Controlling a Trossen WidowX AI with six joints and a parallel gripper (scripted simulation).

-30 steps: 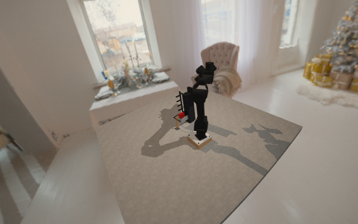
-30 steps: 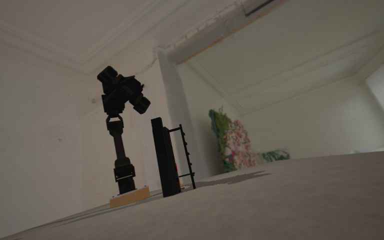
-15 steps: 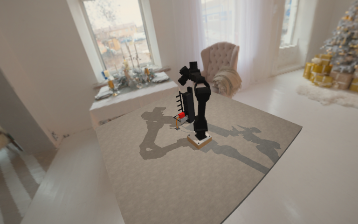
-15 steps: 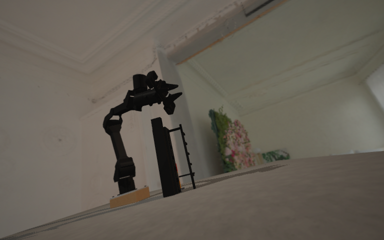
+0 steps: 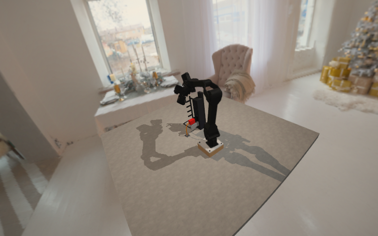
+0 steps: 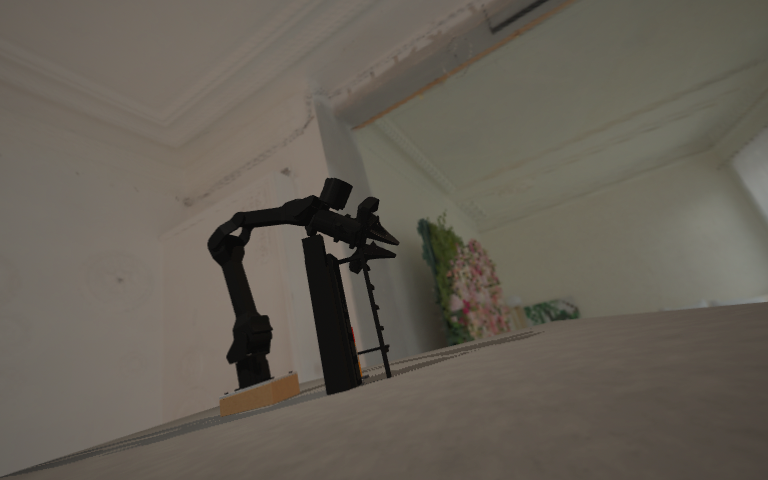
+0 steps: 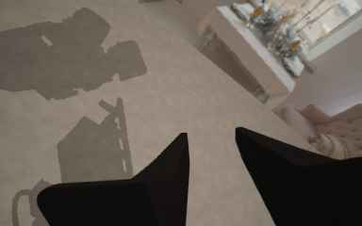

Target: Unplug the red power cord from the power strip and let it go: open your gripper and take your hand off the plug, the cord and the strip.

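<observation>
Right now the red plug is 16 cm behind my gripper tip, 14 cm below it and 2 cm to the right of it.
</observation>
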